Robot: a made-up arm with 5 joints. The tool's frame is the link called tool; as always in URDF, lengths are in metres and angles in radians.
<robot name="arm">
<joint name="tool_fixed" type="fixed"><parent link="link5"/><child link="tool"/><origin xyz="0 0 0" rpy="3.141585 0 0"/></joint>
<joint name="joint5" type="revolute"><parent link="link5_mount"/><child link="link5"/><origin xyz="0.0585 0 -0.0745"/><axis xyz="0 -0.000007 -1"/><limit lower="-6.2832" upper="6.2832"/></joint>
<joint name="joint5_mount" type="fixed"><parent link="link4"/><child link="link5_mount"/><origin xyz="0.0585 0 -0.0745"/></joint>
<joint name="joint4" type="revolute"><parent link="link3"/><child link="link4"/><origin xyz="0.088 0 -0.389"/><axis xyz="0 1 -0.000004"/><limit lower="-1.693" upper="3.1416"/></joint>
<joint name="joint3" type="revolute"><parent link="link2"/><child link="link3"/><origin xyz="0.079 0 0.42"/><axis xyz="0 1 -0.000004"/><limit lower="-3.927" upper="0.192"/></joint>
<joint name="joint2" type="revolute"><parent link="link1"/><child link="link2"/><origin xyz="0 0 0"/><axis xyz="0 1 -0.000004"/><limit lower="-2.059" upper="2.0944"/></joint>
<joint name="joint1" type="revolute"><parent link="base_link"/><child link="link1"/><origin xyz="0 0 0.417"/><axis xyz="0 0 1"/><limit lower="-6.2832" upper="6.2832"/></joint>
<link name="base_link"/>
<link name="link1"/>
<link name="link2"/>
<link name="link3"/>
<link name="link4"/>
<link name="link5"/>
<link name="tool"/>
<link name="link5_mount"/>
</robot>
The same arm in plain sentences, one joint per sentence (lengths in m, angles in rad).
The arm has five revolute joints in a row. What follows holds with every joint at zero, and every direction is one of the base frame's. The first joint sits 0.4170 m along +z from the base frame's origin and turns about +z, from -6.2832 to 6.2832 rad. The second joint sits at the same point as the first joint and turns about +y, from -2.0590 to 2.0944 rad. The third joint sits 0.0790 m along +x and 0.4200 m along +z from the second joint and turns about +y, from -3.9270 to 0.1920 rad. The fourth joint sits 0.0880 m along +x and 0.3890 m along -z from the third joint and turns about +y, from -1.6930 to 3.1416 rad. The fifth joint sits 0.1170 m along +x and 0.1490 m along -z from the fourth joint and turns about -z, from -6.2832 to 6.2832 rad. The tool frame, which is the frame that the pose is given for, sits at the same point as the fifth joint; its axes are the base frame's turned by roll 3.1416, pitch 0.0000 and yaw 0.0000 rad (as in URDF: about the fixed x, then y, then z).
